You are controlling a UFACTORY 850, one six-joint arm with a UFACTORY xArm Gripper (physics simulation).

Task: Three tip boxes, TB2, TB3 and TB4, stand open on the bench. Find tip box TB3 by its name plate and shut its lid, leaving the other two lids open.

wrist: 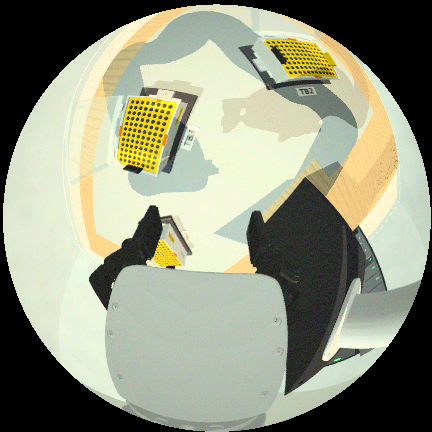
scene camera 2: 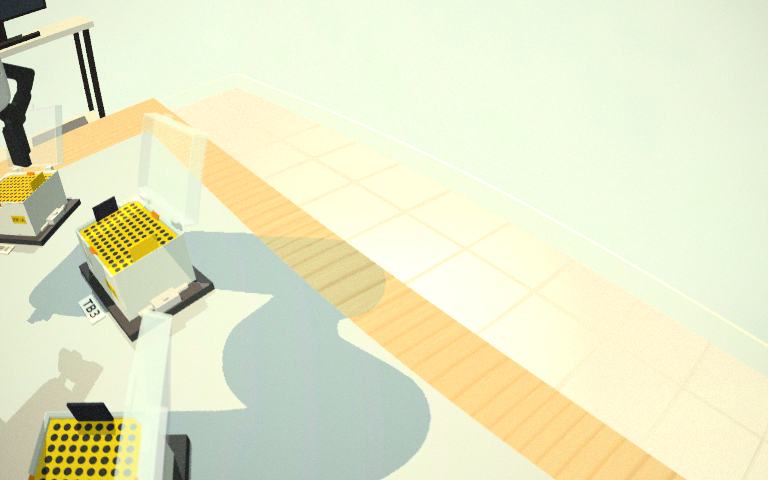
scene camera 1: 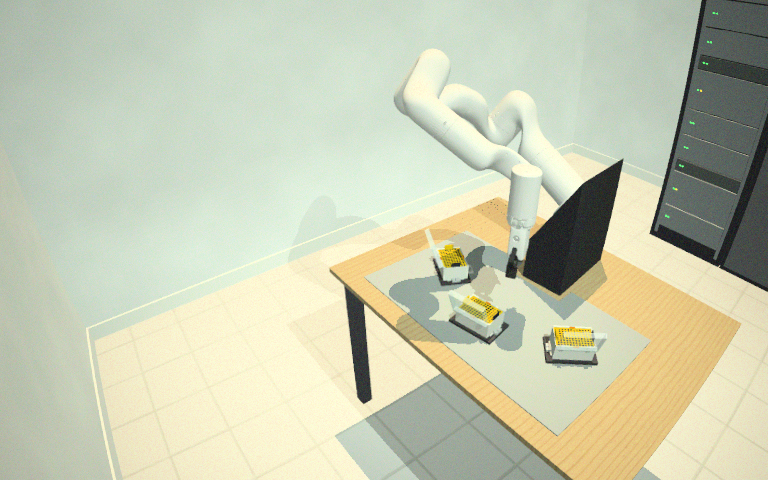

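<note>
Tip box TB3 (scene camera 1: 480, 318) (scene camera 2: 150, 283) (wrist: 145, 134) has a yellow rack; its name plate (scene camera 2: 91, 309) (wrist: 189, 137) is readable. Its clear lid (scene camera 2: 169, 164) (wrist: 92, 142) stands open. Tip box TB2 (scene camera 1: 454, 272) (wrist: 302, 59) is open, with its plate (wrist: 306, 91) readable; in scene camera 2 it is cut off at the bottom left. The third box (scene camera 1: 573, 349) (scene camera 2: 28, 206) (wrist: 169, 250), whose plate is unreadable, has its lid (scene camera 1: 601, 340) up. My gripper (scene camera 1: 511, 271) (wrist: 203, 218) is open and empty, above the mat, apart from the boxes. Part of it shows at scene camera 2's left edge.
A tall black wedge-shaped block (scene camera 1: 557, 243) (wrist: 312, 260) stands on the wooden table (scene camera 1: 673, 339) close beside the gripper. The boxes sit on dark bases on a grey mat (scene camera 1: 549, 396). A server rack (scene camera 1: 707, 133) stands behind on the right.
</note>
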